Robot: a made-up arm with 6 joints.
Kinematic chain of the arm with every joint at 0, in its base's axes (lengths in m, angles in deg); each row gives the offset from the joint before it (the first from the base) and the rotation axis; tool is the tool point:
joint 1: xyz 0 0 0.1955 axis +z
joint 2: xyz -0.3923 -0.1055 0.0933 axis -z
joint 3: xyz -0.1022 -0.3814 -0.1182 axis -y
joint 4: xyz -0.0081 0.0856 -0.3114 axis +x
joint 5: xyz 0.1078 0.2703 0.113 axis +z
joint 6: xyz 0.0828 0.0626 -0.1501 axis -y
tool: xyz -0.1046 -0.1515 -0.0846
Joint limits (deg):
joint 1: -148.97..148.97
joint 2: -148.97..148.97
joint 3: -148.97..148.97
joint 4: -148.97..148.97
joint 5: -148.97..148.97
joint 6: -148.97..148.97
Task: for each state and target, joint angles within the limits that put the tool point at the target. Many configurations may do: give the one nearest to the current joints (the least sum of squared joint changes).
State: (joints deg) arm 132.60 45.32 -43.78 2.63 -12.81 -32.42
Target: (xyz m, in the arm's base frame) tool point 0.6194 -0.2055 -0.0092
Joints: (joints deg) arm 148.97 22.15 -39.51 33.17 -15.46 -52.19
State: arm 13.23 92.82 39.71 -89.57 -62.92 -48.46
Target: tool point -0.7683 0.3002 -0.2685
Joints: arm -33.58 117.38 39.00 -95.41 -52.18 -48.08
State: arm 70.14 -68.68 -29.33 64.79 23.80 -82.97
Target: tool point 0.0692 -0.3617 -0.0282
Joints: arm 54.39 -64.67 -31.83 44.69 30.13 -71.74
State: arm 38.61 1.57 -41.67 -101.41 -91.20 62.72
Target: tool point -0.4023 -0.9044 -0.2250
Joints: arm 33.62 7.42 -35.84 -93.66 -95.37 55.34
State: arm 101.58 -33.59 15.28 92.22 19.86 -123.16
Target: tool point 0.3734 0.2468 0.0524
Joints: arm 130.08 -30.84 9.12 112.19 20.07 -125.06
